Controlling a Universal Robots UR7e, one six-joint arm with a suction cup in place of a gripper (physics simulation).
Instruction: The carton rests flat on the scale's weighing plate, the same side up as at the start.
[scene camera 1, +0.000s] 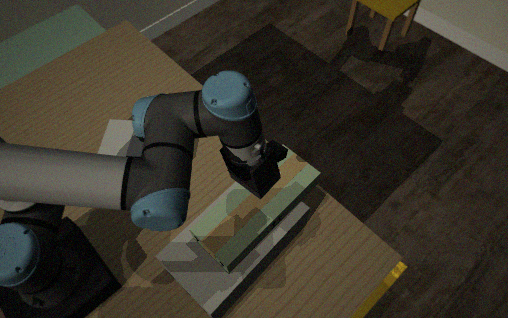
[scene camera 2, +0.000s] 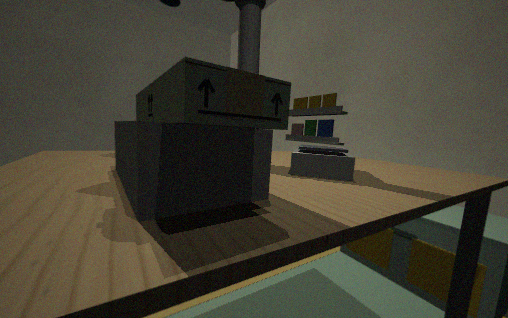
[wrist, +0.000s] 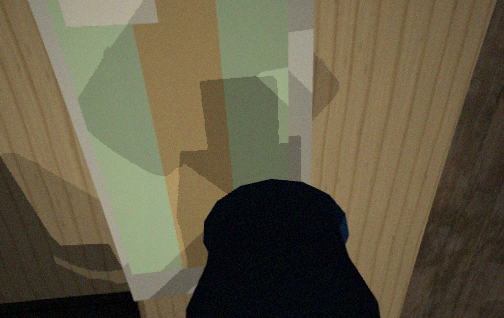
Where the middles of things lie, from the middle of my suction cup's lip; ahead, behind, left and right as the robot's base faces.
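Labels:
I see the scale (scene camera 2: 328, 162) 290 mm below my suction cup, 30 mm behind it and 480 mm to the left of it. The grey block (scene camera 2: 166, 169) is 40 mm to the left of my suction cup, 60 mm behind it and 270 mm below it. Then there is the green carton (scene camera 2: 192, 91): my suction cup is 30 mm short of it, 30 mm to the right of it and 180 mm above it.

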